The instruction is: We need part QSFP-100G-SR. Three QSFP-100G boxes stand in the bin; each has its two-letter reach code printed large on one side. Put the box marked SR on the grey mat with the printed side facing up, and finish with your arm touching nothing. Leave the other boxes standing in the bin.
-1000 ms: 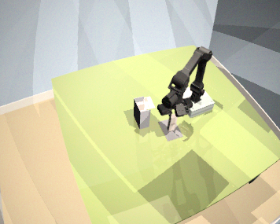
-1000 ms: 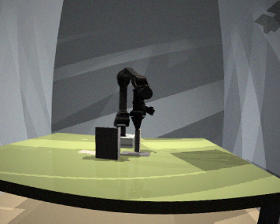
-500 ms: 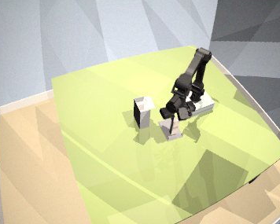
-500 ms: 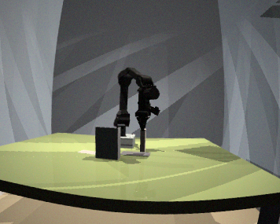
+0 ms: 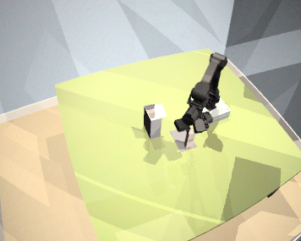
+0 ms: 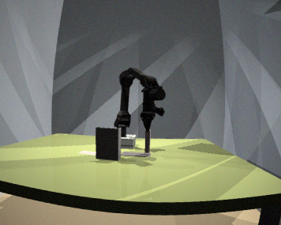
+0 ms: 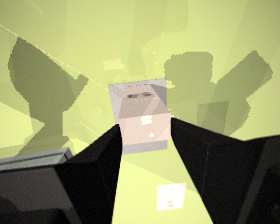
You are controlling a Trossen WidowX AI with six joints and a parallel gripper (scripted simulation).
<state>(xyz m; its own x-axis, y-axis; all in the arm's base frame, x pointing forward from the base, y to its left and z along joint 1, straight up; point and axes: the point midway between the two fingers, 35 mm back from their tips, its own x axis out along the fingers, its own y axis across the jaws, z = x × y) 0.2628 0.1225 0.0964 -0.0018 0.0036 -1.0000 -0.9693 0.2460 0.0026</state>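
Now: the grey mat 10 mm behind my gripper tip, 60 mm to the right of it and 120 mm below it. From my gripper tip the other things lie so: white card (20 mm behind, 300 mm to the right, 130 mm below).
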